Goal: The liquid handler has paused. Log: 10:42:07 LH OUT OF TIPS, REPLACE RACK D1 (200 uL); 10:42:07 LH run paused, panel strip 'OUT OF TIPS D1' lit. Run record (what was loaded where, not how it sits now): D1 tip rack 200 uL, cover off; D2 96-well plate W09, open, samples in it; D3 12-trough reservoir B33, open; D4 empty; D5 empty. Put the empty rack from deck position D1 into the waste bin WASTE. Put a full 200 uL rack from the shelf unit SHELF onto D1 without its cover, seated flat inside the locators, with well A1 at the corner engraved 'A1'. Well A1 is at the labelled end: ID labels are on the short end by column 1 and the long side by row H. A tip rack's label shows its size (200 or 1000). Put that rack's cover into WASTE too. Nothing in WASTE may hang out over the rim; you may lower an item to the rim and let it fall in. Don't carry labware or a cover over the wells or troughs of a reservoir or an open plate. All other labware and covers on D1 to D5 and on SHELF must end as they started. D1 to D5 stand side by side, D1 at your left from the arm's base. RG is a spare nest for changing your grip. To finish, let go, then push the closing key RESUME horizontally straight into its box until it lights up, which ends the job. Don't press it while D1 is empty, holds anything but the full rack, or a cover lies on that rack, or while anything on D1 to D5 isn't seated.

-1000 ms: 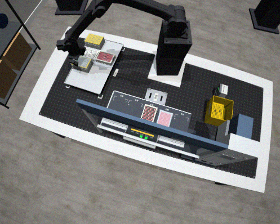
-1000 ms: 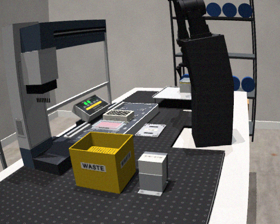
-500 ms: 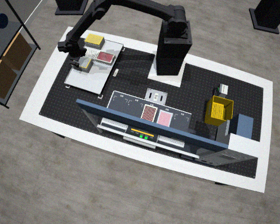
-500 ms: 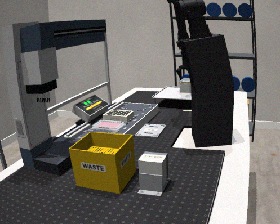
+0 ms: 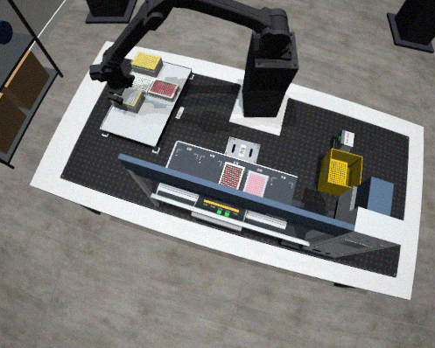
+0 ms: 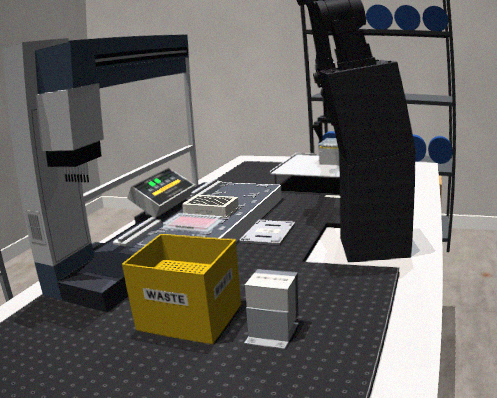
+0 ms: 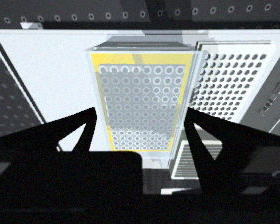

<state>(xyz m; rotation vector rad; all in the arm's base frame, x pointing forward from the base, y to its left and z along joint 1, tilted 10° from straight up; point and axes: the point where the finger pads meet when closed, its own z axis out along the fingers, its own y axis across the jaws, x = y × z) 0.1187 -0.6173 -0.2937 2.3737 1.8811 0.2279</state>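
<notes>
My gripper is now right at the clear rack cover. Round my hand: blue gantry (520 mm ahead, 510 mm to the left, 380 mm above); shelf plate (40 mm behind, 80 mm to the left, 70 mm below); white well plate (110 mm behind, 30 mm to the left, 60 mm below).
</notes>
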